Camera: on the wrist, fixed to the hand. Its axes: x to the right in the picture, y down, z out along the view.
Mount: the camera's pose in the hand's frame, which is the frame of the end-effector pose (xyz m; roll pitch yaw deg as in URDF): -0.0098 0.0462 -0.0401 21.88 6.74 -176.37
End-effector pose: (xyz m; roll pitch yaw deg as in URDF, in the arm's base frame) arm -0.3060 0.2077 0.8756 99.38 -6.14 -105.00
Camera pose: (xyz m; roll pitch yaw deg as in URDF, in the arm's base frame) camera -0.2711 0.2142 0.9264 -78.65 8.55 67.68
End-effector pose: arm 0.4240 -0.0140 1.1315 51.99 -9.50 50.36
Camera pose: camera 0.3704 0.0154 1.1414 -31.05 16.48 -132.85
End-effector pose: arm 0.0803 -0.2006 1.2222 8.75 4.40 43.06
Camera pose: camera 0.0360 -0.1712 1.1904 12.88 2.82 -134.40
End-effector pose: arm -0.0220 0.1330 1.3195 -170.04 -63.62 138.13
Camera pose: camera 0.0373 0.1503 1.3247 -172.02 56.27 -46.17
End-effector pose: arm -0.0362 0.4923 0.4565 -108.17 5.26 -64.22
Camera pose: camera -0.0890 0.4808 0.4261 129.09 -10.77 121.15
